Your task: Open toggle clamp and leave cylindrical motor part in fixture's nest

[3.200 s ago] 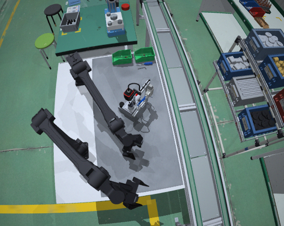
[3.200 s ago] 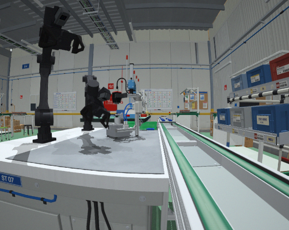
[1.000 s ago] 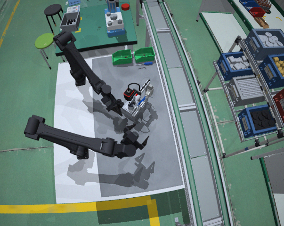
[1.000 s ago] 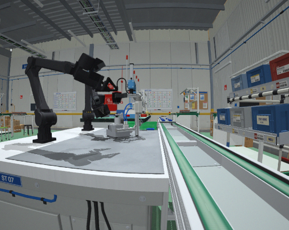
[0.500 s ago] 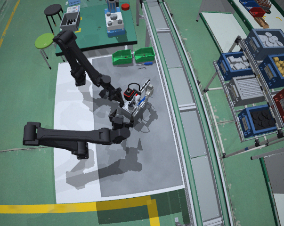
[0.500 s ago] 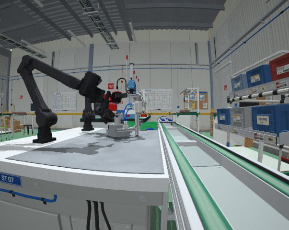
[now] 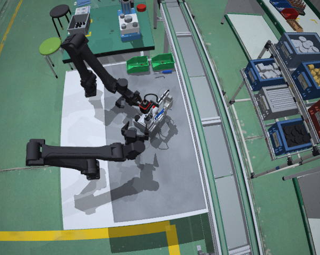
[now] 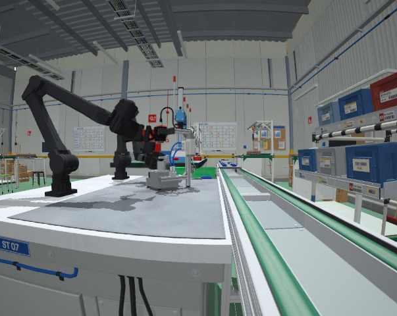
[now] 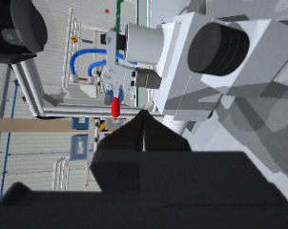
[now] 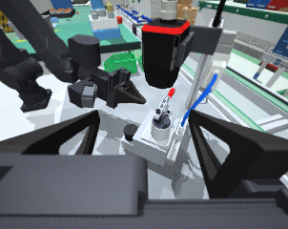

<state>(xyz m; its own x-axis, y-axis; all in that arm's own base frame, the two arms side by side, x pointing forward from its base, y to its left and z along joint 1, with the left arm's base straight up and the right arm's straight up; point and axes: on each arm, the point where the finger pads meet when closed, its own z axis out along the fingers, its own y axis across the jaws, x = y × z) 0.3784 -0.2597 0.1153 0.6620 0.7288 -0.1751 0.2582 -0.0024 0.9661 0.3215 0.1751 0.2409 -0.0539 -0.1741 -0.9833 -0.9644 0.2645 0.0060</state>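
Observation:
My left gripper is now 6 cm short of the red grip, 4 cm to the left of it and 3 cm below it.

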